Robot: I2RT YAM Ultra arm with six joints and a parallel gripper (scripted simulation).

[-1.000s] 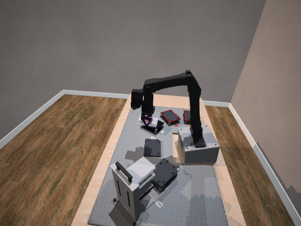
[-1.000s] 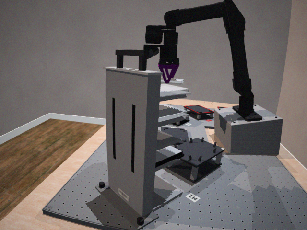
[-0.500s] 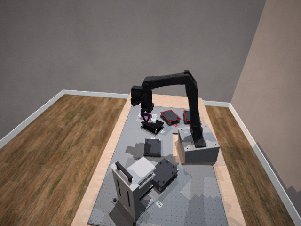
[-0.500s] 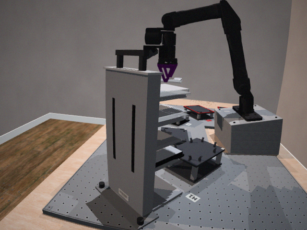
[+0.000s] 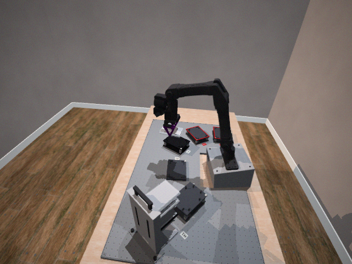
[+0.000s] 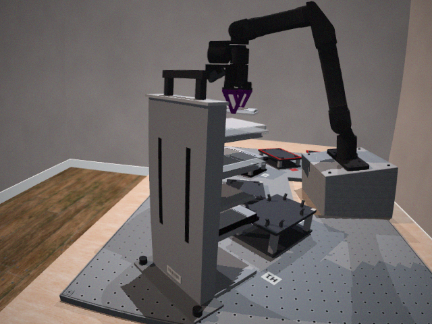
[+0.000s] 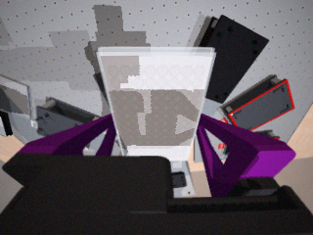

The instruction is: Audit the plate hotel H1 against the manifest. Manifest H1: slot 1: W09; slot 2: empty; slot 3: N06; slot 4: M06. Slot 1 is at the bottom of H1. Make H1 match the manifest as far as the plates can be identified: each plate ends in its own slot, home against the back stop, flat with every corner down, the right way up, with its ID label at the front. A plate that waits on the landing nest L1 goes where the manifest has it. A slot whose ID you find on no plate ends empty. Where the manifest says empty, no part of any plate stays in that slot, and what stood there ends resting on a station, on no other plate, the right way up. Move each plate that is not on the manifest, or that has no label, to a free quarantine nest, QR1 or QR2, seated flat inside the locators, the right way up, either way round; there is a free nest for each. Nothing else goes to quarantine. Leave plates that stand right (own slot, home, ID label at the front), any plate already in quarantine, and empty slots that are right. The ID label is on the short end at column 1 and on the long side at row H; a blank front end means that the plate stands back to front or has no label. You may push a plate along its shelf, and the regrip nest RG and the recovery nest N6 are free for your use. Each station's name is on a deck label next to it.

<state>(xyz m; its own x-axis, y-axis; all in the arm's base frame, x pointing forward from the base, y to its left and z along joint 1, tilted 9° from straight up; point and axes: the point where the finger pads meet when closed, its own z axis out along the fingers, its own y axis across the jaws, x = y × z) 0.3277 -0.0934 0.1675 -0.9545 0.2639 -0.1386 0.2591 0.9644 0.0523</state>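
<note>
Now: the red-rimmed nest 200 mm behind my hand, 280 mm to the right of it and 210 mm below it. Round my hand: red-edged nest: 400 mm behind, 290 mm to the right, 210 mm below; then black raised nest: 40 mm behind, 150 mm to the right, 200 mm below; then dark plate: 30 mm ahead, 460 mm to the left, 140 mm below.
</note>
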